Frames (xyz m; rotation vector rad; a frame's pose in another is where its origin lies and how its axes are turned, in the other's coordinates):
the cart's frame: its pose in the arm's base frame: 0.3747 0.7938 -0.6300 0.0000 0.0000 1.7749
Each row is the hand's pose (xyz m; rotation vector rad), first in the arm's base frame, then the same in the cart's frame.
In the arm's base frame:
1: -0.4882 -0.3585 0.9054 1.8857 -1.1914 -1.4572
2: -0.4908 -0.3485 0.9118 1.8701 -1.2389 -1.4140
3: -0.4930 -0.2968 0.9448 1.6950 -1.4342 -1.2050
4: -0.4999 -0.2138 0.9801 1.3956 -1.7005 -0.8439
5: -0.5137 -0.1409 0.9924 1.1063 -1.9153 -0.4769
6: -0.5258 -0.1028 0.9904 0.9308 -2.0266 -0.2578
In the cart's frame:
1: -0.9535 1.0785 1.5354 -0.2631 2.1844 1.4033
2: -0.9432 1.0791 1.5418 -0.2194 2.2260 1.4027
3: -0.8921 1.0707 1.5748 0.0452 2.3910 1.4899
4: -0.8094 1.0607 1.6101 0.5339 2.6307 1.5737
5: -0.7352 1.0594 1.6224 -0.9191 -2.4150 -1.3155
6: -0.6955 1.0635 1.6204 -1.1079 -2.2537 -1.1262

